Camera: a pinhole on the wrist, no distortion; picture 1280 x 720 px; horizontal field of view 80.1 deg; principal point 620.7 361.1 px. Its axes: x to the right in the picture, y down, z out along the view. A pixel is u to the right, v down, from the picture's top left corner.
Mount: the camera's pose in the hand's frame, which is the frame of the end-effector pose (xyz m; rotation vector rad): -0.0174 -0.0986 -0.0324 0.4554 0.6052 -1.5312
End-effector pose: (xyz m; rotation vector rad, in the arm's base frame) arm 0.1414 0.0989 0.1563 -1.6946 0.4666 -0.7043
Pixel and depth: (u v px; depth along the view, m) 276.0 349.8 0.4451
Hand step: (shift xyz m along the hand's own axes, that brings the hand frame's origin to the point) 0.0226 -0.2196 0.4393
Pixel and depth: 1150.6 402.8 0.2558
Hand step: 0.0068 -0.3974 0.0540
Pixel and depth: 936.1 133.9 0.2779
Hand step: -0.0844 -0.3626 0.1198
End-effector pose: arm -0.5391 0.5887 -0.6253 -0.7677 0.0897 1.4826
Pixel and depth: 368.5 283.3 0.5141
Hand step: -0.0194 -0.2874 0.4779
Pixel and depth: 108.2 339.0 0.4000
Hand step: 0.0179 -0.1386 0.4470
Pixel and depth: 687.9 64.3 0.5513
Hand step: -0.1903 -0.4824 0.3862
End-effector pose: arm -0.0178 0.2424 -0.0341 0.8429 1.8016 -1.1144
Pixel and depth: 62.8 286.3 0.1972
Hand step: -0.0129 -0.1092 0.2126
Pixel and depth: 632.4 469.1 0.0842
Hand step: 0.0011 -0.1522 0.0310
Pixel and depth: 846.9 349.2 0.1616
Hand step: -0.0098 -0.2371 0.0634
